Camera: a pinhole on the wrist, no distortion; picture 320 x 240 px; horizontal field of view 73.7 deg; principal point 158.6 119.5 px. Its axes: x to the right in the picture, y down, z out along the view. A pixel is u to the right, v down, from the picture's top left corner.
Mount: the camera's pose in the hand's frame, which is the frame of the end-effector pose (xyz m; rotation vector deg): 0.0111 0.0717 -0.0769 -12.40 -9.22 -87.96
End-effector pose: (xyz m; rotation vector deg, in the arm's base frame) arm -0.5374 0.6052 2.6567 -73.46 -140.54 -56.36
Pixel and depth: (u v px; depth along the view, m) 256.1 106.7 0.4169
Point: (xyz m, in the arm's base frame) -0.5067 0.8432 2.3695
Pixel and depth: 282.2 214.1 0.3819
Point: -0.6542 0.9345 2.4685
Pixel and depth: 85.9 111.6 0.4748
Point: -0.2283 0.9668 2.5553
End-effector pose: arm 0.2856 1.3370 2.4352 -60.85 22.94 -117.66
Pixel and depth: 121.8 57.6 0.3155
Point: 0.5834 1.2779 2.4137
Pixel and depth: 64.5 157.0 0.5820
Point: 0.8065 0.9719 2.4913
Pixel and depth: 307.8 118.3 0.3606
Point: 0.4978 1.3950 2.7015
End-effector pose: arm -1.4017 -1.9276 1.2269 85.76 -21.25 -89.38
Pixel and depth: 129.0 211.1 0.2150
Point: -1.4337 -2.1376 1.2992
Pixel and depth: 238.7 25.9 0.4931
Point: -1.8391 -1.9562 1.4453
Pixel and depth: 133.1 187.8 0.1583
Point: -1.4042 -2.0729 1.2966
